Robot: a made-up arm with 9 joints. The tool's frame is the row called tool.
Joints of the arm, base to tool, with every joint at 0 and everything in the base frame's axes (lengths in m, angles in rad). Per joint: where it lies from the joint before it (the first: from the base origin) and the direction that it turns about. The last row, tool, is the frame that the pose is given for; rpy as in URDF.
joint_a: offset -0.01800 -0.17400 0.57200 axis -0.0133 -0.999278 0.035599
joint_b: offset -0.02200 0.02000 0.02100 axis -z
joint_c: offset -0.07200 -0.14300 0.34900 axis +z
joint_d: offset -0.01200 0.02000 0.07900 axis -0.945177 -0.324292 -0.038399
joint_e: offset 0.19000 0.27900 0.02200 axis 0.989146 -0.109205 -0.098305
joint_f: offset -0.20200 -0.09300 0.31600 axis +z
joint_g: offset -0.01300 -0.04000 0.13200 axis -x
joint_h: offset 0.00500 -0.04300 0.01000 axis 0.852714 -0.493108 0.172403
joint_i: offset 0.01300 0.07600 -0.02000 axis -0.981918 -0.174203 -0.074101
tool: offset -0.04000 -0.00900 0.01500 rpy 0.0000 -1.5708 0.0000
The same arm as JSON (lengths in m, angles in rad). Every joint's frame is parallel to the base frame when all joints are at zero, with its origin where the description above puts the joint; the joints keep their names.
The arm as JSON. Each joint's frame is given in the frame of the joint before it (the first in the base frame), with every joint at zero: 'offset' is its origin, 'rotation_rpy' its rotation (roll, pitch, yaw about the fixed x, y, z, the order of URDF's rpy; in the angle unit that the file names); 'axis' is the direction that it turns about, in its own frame. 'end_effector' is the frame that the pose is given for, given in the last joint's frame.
{"length_unit": "m", "angle_unit": "rad", "chain": [
  {"id": "joint_a", "offset": [-0.018, -0.174, 0.572], "rotation_rpy": [0.0, 0.0, 0.0], "axis": [-0.0133, -0.999278, 0.035599]},
  {"id": "joint_b", "offset": [-0.022, 0.02, 0.021], "rotation_rpy": [0.0, 0.0, 0.0], "axis": "-z"},
  {"id": "joint_c", "offset": [-0.072, -0.143, 0.349], "rotation_rpy": [0.0, 0.0, 0.0], "axis": "+z"},
  {"id": "joint_d", "offset": [-0.012, 0.02, 0.079], "rotation_rpy": [0.0, 0.0, 0.0], "axis": [-0.945177, -0.324292, -0.038399]},
  {"id": "joint_e", "offset": [0.19, 0.279, 0.022], "rotation_rpy": [0.0, 0.0, 0.0], "axis": [0.989146, -0.109205, -0.098305]},
  {"id": "joint_f", "offset": [-0.202, -0.093, 0.316], "rotation_rpy": [0.0, 0.0, 0.0], "axis": "+z"},
  {"id": "joint_g", "offset": [-0.013, -0.04, 0.132], "rotation_rpy": [0.0, 0.0, 0.0], "axis": "-x"},
  {"id": "joint_h", "offset": [0.005, -0.043, 0.01], "rotation_rpy": [0.0, 0.0, 0.0], "axis": [0.852714, -0.493108, 0.172403]},
  {"id": "joint_i", "offset": [0.013, 0.076, -0.02], "rotation_rpy": [0.0, 0.0, 0.0], "axis": [-0.981918, -0.174203, -0.074101]}
], "end_effector": {"offset": [-0.04, -0.009, 0.015], "rotation_rpy": [0.0, -1.5708, 0.0]}}

